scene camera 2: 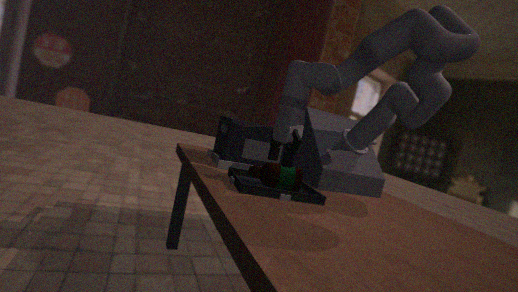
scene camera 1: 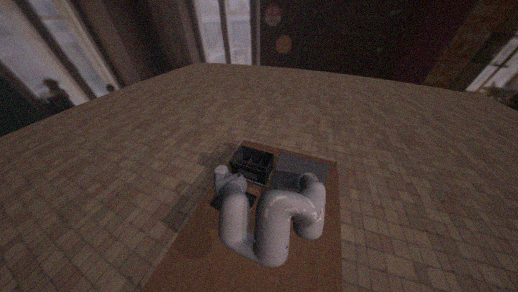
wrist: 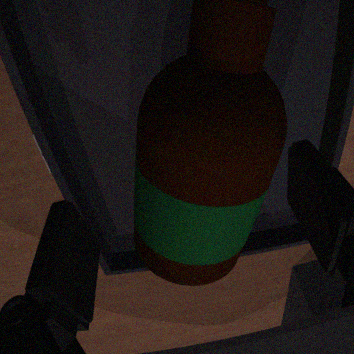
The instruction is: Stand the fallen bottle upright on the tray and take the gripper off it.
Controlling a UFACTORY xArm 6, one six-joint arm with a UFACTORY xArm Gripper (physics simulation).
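Frame: origin at the arm's base, x ahead, y left, z up, level; millimetres.
Where they show: gripper, fingertip midpoint: [scene camera 2: 278, 163] [wrist: 183, 198]; arm's base, link origin: [scene camera 2: 354, 142].
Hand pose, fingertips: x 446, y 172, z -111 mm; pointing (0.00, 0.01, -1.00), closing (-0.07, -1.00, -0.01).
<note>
Each offset is from my fingertips to the top centre of the thing. "*": to the spot under its first point.
The dark brown bottle with a green label @[dx -4, dy -16, dz -4 mm] [scene camera 2: 288, 176] [wrist: 200, 165] lies on its side in the shallow dark tray @[dx -10, dy -15, dz -58 mm] [scene camera 2: 265, 191] [wrist: 90, 75]. Its neck points left in scene camera 2 and to the top of the wrist view; its base is near the tray's end wall. My gripper [scene camera 2: 282, 157] [wrist: 183, 198] is open, pointing down just above the bottle. In the wrist view its fingers stand on either side of the bottle, with gaps between. In scene camera 1 the arm hides the bottle and the fingers, and a dark corner of the tray @[* dx +103, dy +25, dz -78 mm] [scene camera 1: 216, 202] shows.
A dark crate with compartments @[dx -57, dy -293, dz +92 mm] [scene camera 1: 248, 175] [scene camera 2: 226, 135] stands behind the tray, close to the gripper. A grey block [scene camera 1: 300, 162] [scene camera 2: 350, 182] stands beside the crate, near the arm's base. The wooden table's edge [scene camera 2: 215, 210] runs past the tray.
</note>
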